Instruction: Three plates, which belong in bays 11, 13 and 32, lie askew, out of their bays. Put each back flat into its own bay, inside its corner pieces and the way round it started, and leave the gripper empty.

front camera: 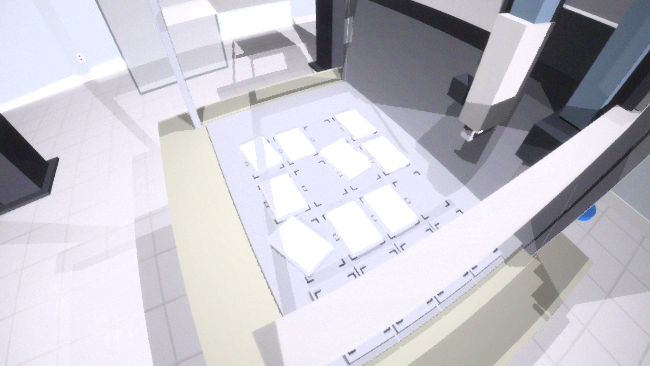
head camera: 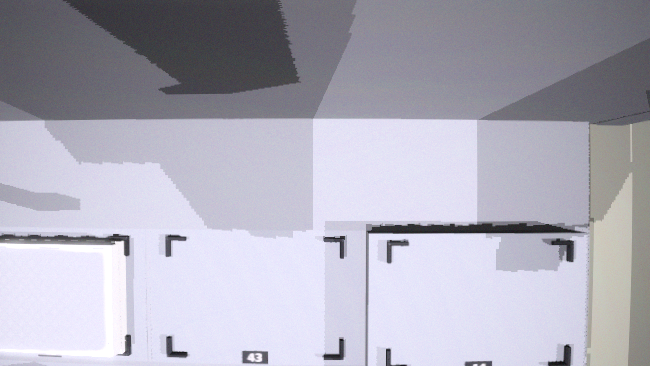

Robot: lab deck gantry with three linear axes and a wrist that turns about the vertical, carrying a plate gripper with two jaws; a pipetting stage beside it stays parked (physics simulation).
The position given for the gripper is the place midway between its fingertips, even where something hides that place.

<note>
In view: the gripper (front camera: pixel 513 199) and a dark wall (head camera: pixel 581 68).
The dark wall also shows in the front camera view (front camera: pixel 404 64).
</note>
